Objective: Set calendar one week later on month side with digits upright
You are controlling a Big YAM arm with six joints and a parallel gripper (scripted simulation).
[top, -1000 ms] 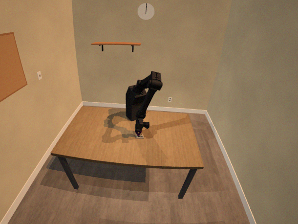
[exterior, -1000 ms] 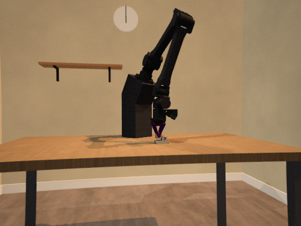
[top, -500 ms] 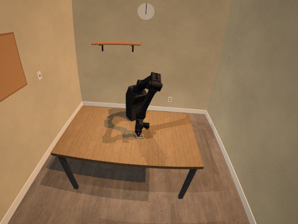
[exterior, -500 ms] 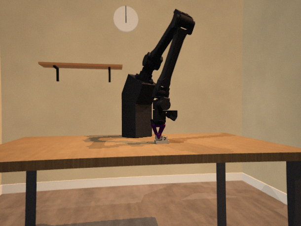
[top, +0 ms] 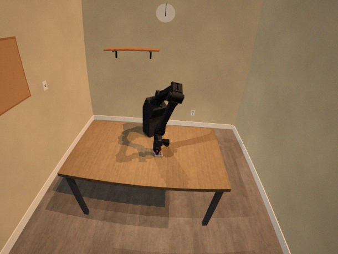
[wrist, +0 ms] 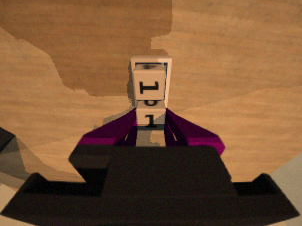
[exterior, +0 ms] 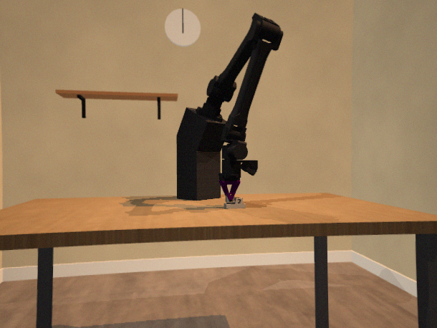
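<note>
My gripper is now 20 mm to the right of the tray and 30 mm above it.
</note>
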